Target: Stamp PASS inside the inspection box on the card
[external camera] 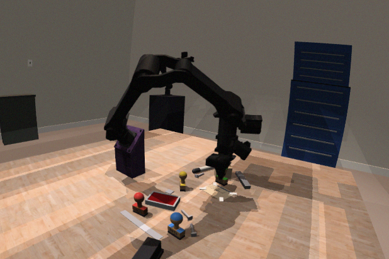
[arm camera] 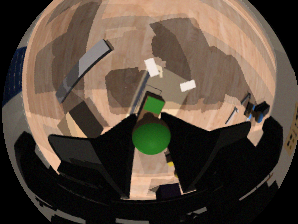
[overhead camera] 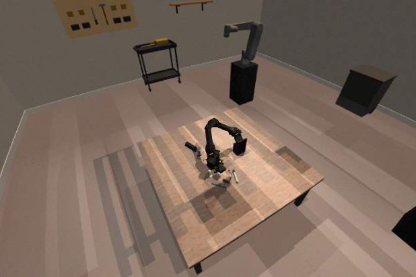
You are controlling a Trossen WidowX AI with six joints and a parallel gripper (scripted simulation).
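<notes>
The pale card lies 5 cm below my gripper tip and 2 cm to the right of it. From my gripper tip the other things lie so: yellow-knobbed stamp (11 cm behind, 7 cm to the right, 3 cm below); red ink pad (18 cm to the right, 10 cm behind, 4 cm below); green-knobbed stamp (right at my gripper tip).
</notes>
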